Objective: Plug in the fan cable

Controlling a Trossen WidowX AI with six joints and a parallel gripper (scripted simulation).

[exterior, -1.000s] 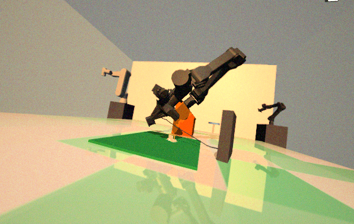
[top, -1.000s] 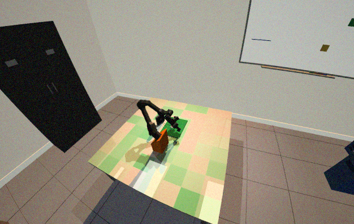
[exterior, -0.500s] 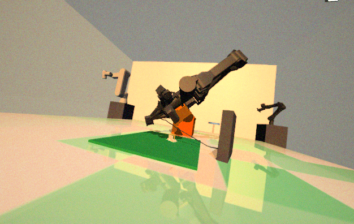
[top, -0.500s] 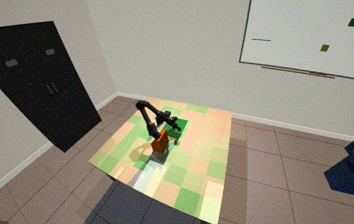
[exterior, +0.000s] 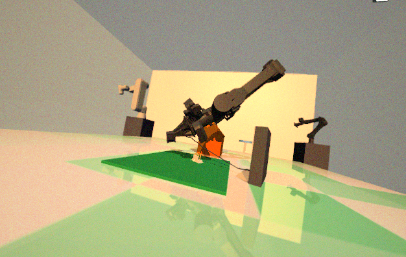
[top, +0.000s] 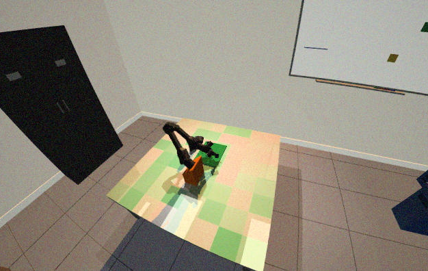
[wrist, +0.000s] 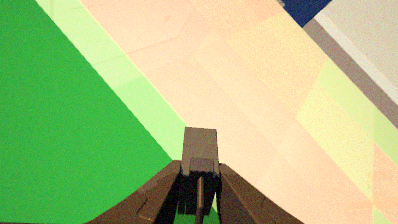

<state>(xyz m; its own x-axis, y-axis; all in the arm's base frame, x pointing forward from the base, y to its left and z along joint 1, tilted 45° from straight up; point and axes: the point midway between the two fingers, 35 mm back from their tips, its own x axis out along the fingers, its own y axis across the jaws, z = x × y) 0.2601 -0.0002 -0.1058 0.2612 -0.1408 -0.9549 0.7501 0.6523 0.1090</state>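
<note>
Right now the four-pin fan header is 50 mm ahead of my gripper tip, 110 mm to the left of it and 70 mm below it. Also, from my gripper tip: dark fan: 90 mm ahead, 270 mm to the left, 10 mm below; fan plug: 10 mm below; board: 70 mm ahead, 90 mm to the left, 90 mm below.
</note>
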